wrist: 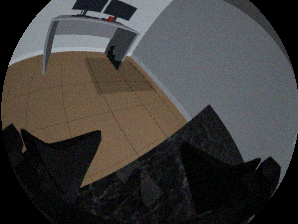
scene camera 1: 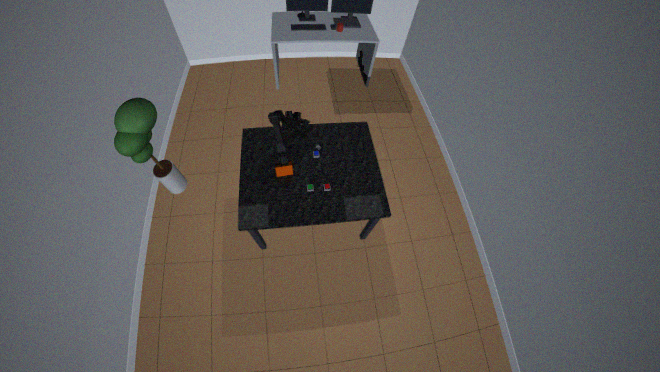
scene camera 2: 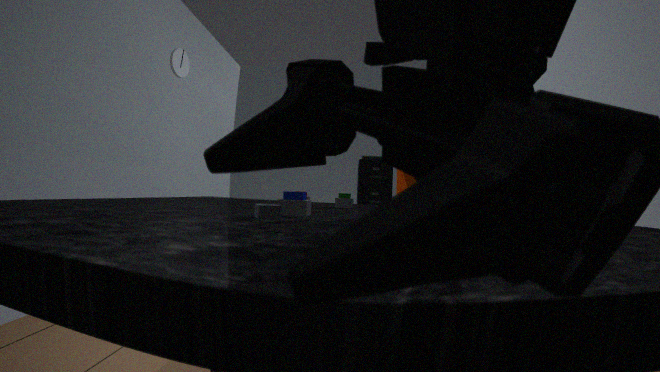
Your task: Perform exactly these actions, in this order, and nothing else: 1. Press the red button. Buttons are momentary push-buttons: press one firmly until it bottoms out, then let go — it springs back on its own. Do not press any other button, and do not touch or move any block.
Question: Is my gripper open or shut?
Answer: Open.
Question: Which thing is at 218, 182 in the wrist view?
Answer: My gripper.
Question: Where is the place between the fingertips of my gripper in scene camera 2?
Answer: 232, 204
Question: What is my gripper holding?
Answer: Nothing.
